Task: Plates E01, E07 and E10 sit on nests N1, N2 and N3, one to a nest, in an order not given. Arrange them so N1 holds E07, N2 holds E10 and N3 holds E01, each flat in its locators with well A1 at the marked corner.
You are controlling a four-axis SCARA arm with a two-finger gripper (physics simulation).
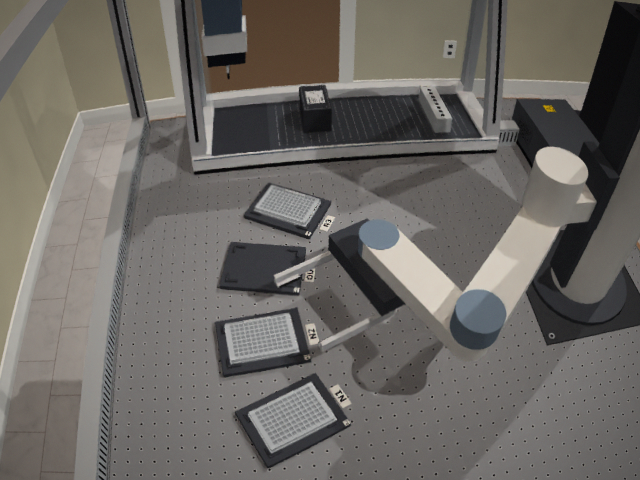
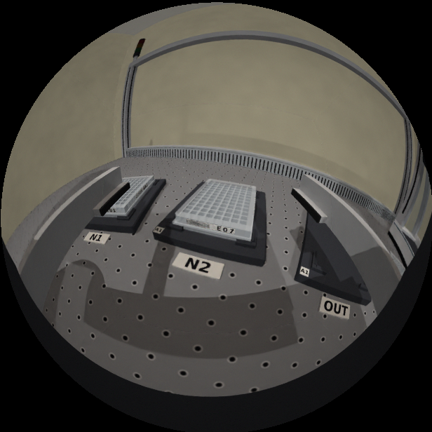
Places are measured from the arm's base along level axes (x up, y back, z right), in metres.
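Pixels of known places: gripper, between the fingertips: [image 1: 297,312]; arm's base, origin of its link: [image 1: 577,282].
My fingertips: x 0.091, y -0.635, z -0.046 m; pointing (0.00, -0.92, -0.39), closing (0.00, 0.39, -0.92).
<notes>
Ahead of a thing's pixels: the offset from my fingertips to its top centre. "spot": to the spot under its first point.
Plate E07 @[dx -0.052, dy -0.070, dz -0.010 m] [image 1: 261,336] [image 2: 220,205] sits on nest N2 @[dx -0.061, dy -0.070, dz -0.010 m] [image 1: 263,366] [image 2: 210,245] and looks flat. A plate @[dx -0.052, dy -0.029, dz -0.177 m] [image 1: 292,415] [image 2: 137,192] sits on nest N1 @[dx -0.062, dy -0.029, dz -0.177 m] [image 1: 310,437] [image 2: 112,223]; its partly hidden label ends in 01. A third plate @[dx -0.052, dy +0.009, dz +0.333 m] [image 1: 287,205] sits on nest N3 @[dx -0.061, dy +0.009, dz +0.333 m] [image 1: 273,220]; its label cannot be read. The wells' A1 corners cannot be made out. My gripper [image 1: 300,312] [image 2: 211,174] is open and empty. One fingertip is over the OUT nest's edge, the other near N2's label side.
The OUT nest @[dx -0.061, dy -0.055, dz +0.170 m] [image 1: 258,266] [image 2: 320,250] holds no plate and lies between N2 and N3. A framed deck [image 1: 346,153] with a black box @[spot: dx +0.036, dy +0.100, dz +0.561 m] [image 1: 315,111] and a white slotted block @[spot: dx +0.015, dy +0.418, dz +0.565 m] [image 1: 436,111] stands behind the nests. A dark box @[spot: dx +0.037, dy +0.732, dz +0.462 m] [image 1: 555,126] is at the back right.
</notes>
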